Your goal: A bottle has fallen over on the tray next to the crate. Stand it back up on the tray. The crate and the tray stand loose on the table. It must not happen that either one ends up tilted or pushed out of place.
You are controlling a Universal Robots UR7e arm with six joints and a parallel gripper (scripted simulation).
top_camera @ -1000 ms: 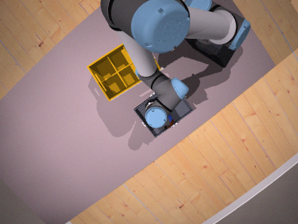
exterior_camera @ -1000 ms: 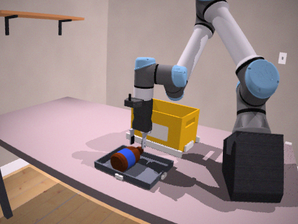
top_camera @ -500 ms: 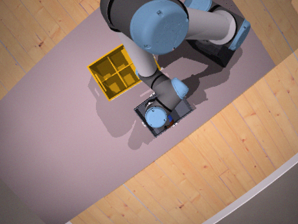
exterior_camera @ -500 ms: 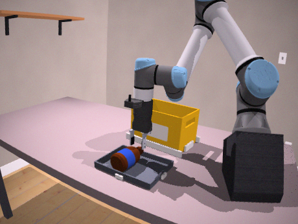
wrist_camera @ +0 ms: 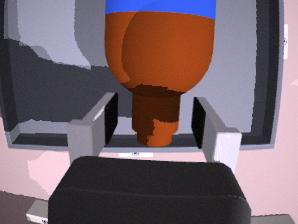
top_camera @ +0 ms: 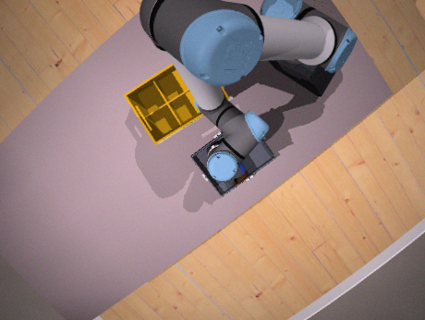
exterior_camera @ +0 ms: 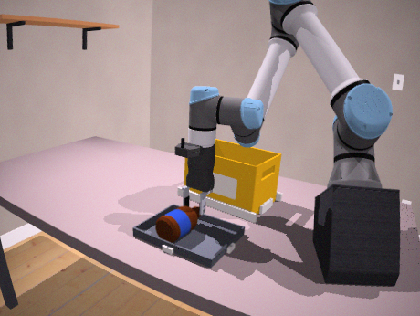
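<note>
Right now my hand is 50 mm to the right of the bottle, 30 mm above it and 10 mm short of it. Round my hand: dark grey tray 60 mm below, 50 mm to the left, 10 mm behind; then yellow crate 240 mm to the right, 30 mm behind, 10 mm above.
</note>
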